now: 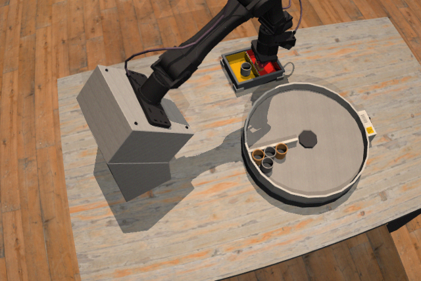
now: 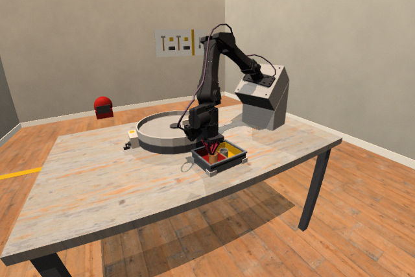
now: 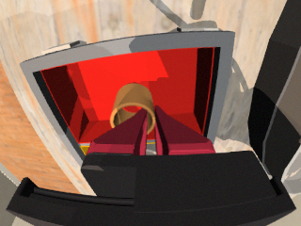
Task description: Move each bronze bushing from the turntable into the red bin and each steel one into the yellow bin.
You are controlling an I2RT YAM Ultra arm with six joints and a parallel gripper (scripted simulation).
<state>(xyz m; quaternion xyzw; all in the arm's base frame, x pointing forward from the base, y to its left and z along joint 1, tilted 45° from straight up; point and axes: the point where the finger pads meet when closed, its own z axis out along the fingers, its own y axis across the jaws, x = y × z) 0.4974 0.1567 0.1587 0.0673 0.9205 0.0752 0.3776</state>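
Right now my hand is 20 mm to the right of the red bin, 20 mm short of it and 20 mm above it. Round my hand: turntable: 340 mm to the right, 10 mm ahead, 10 mm above; two-part bin tray: 30 mm behind, 20 mm to the left, 10 mm below; yellow bin: 70 mm behind, 20 mm to the left, 20 mm below.
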